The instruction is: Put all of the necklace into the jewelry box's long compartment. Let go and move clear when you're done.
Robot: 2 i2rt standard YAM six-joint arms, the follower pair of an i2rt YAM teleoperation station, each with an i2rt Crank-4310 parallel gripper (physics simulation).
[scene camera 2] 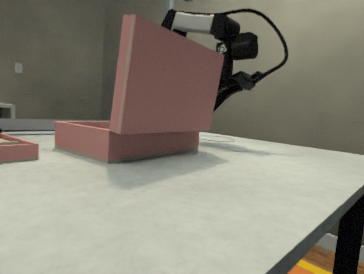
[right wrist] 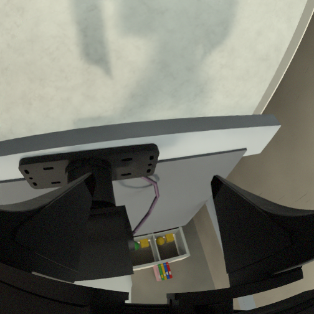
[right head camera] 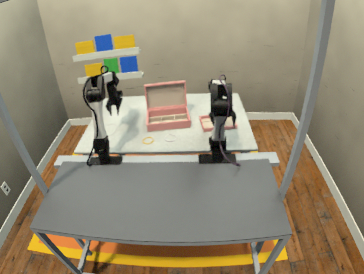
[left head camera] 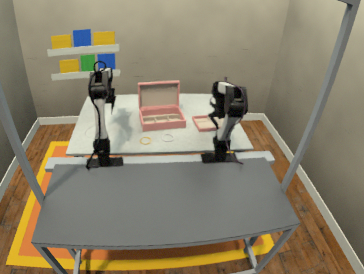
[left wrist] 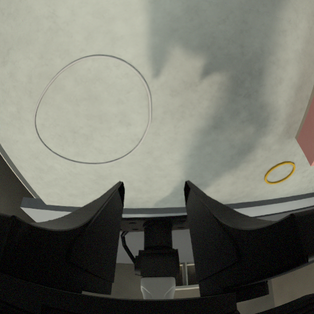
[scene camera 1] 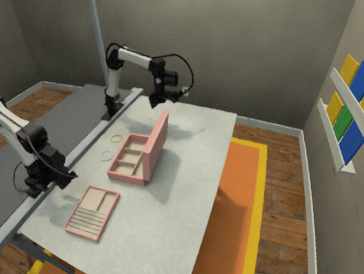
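Seen in the pictures: left gripper, fingertip midpoint: (right head camera: 114,115) (left head camera: 108,114) (scene camera 1: 154,106); right gripper, fingertip midpoint: (right head camera: 226,130); left arm's base, link origin: (right head camera: 105,161) (left head camera: 104,163) (scene camera 1: 112,112); right arm's base, link origin: (right head camera: 217,159) (left head camera: 219,158).
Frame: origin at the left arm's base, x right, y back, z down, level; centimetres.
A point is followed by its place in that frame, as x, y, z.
The necklace (left wrist: 100,55) lies as a large thin loop on the table, left of and beyond my left fingertips in the left wrist view. My left gripper (left wrist: 154,184) (right head camera: 114,111) @(1.2, -31.7, -10.4) is open and empty above the table, apart from the necklace. The pink jewelry box (left head camera: 162,125) @(34.1, -26.7, -3.7) (right head camera: 169,126) @(35.8, -26.8, -2.9) (scene camera 2: 165,80) @(38.8, -48.6, -14.7) stands with its lid up. In scene camera 1, its long compartment (scene camera 1: 139,169) @(39.4, -39.1, -0.9) runs beside the lid and is partly hidden by it. My right gripper (right wrist: 153,177) is open and empty above the table's front edge.
A gold ring (left wrist: 265,177) and a silver ring (left head camera: 167,141) @(35.6, -14.8, -0.6) lie in front of the box. A pink tray (scene camera 1: 81,235) @(77.0, -32.4, -2.6) with dividers lies beside the box, near my right arm. The raised lid stands between scene camera 2 and part of my left arm.
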